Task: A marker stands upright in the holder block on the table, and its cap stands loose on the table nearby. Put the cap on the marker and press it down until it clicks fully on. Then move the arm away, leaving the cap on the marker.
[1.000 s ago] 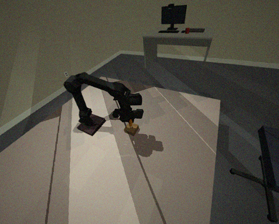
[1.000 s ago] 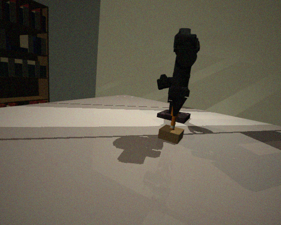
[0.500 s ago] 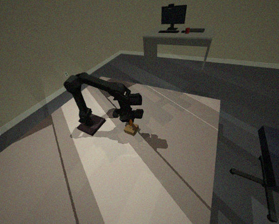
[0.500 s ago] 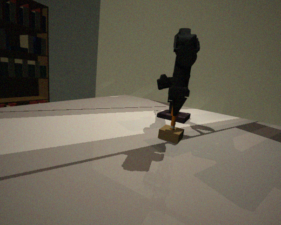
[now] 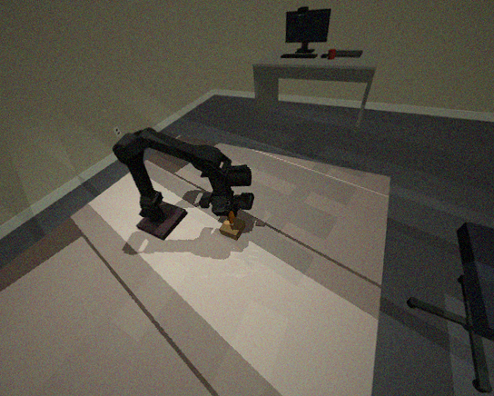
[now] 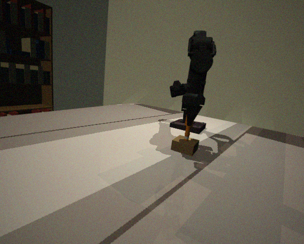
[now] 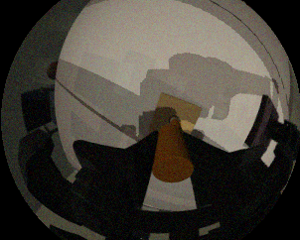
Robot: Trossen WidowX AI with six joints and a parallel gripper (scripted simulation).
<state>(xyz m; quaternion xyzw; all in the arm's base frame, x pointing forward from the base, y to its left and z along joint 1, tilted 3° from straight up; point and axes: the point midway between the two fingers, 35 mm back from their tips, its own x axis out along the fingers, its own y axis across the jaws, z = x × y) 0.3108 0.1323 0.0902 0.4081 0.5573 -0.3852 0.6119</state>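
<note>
The orange cap lies 3 cm above my gripper tip. The rest, counted from my gripper tip: thin pale band: 1 cm behind, 4 cm below; holder block: 1 cm behind, 7 cm below.
</note>
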